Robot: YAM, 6 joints.
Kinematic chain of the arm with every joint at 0, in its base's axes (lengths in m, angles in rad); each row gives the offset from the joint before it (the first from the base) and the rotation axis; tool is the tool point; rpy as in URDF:
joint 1: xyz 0 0 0.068 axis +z
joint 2: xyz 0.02 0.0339 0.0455 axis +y
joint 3: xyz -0.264 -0.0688 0 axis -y
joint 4: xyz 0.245 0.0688 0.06 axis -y
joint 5: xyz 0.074 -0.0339 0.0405 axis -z
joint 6: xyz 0.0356 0 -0.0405 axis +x
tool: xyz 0 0 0 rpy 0 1.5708 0
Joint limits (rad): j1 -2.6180..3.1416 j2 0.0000..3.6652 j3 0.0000..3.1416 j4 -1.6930..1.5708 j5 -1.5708..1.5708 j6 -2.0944..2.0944
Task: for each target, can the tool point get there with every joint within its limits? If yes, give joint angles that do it. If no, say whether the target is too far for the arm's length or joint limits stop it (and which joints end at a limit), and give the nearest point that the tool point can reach.
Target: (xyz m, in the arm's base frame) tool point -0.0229 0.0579 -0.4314
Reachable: no: joint limits stop it (at a limit: joint 2) | nearest point -0.0367 0.0928 -0.3483 | short by 0.091 m
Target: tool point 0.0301 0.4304 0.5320
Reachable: yes | joints -1.6030 0.6531 2.8376 -0.1067 -0.4748 -1.1934
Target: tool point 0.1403 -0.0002 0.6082
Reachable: yes | joints 0.1038 1.1396 1.9242 -0.4067 0.4262 -0.0177
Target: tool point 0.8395 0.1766 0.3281
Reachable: no: too far | nearest point 0.6129 0.1289 0.2688 | short by 0.239 m
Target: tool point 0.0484 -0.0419 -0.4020
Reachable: no: joint limits stop it (at a limit: joint 2) | nearest point 0.0693 -0.0600 -0.3445 | short by 0.064 m
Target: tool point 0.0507 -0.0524 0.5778
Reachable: yes | joints 1.8553 0.9205 2.2878 -1.3424 1.2686 -0.7172
